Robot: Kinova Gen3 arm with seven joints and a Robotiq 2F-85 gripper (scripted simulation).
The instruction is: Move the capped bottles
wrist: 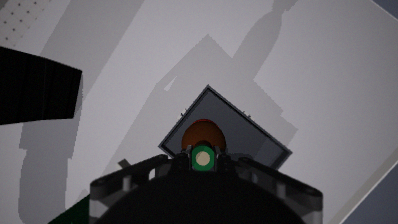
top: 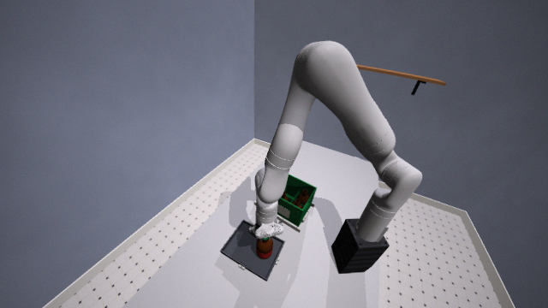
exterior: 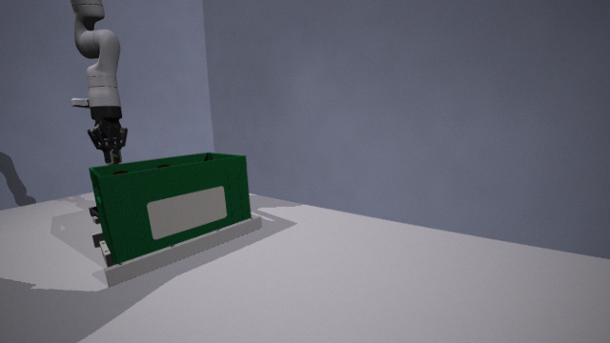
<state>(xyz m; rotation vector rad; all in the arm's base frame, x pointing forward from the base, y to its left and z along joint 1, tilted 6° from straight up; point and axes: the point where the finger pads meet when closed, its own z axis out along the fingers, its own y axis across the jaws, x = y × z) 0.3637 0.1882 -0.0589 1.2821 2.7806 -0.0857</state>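
The brown bottle is 7 cm below my hand. Also, from my hand: green crate 4 cm ahead, 30 cm to the right, 9 cm below; then dark tray 6 cm ahead, 1 cm to the left, 16 cm below.
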